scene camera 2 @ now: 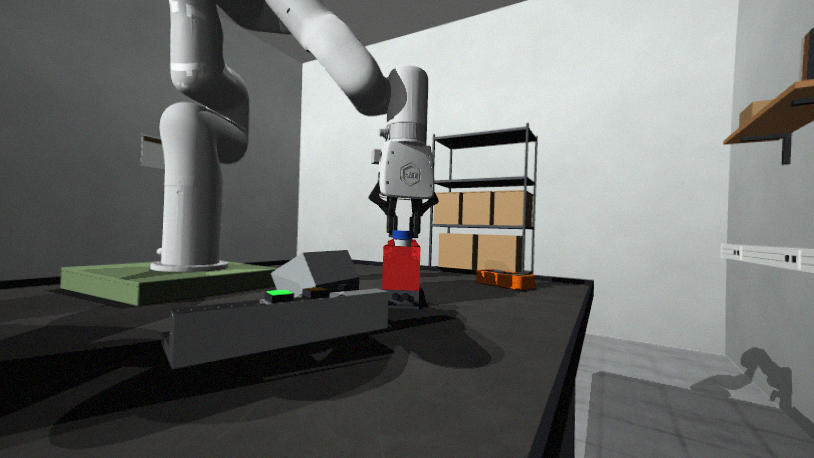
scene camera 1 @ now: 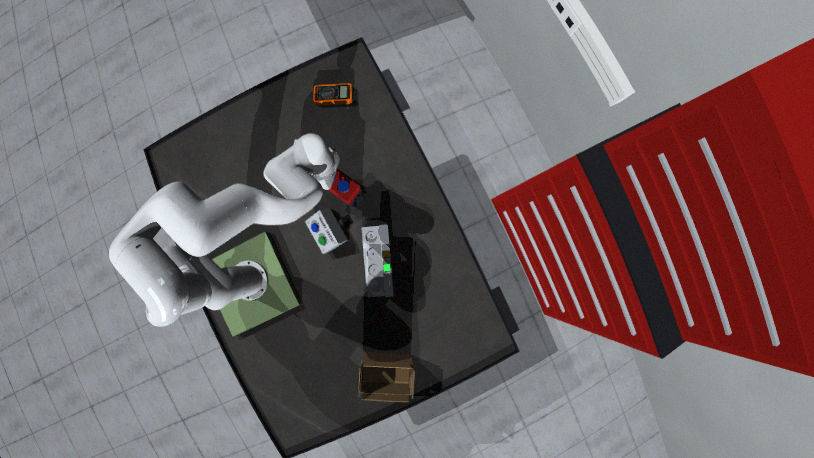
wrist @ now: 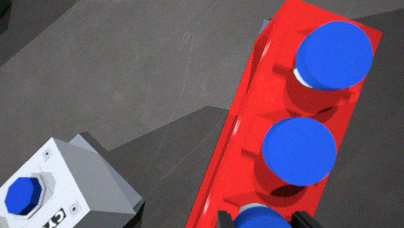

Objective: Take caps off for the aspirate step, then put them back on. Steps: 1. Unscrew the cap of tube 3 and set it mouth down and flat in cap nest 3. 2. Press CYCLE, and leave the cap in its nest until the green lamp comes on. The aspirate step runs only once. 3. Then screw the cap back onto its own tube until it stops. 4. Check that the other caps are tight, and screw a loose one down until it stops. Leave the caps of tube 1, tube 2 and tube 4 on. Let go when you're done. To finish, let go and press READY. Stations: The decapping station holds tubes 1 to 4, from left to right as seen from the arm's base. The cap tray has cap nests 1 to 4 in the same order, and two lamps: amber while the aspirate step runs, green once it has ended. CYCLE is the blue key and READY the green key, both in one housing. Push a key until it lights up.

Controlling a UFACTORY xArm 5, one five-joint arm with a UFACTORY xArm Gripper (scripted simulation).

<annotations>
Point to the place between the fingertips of my gripper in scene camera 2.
At 403,237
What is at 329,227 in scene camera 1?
A key housing.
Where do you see an orange multimeter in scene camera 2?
518,281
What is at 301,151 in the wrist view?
A blue cap.
</annotations>
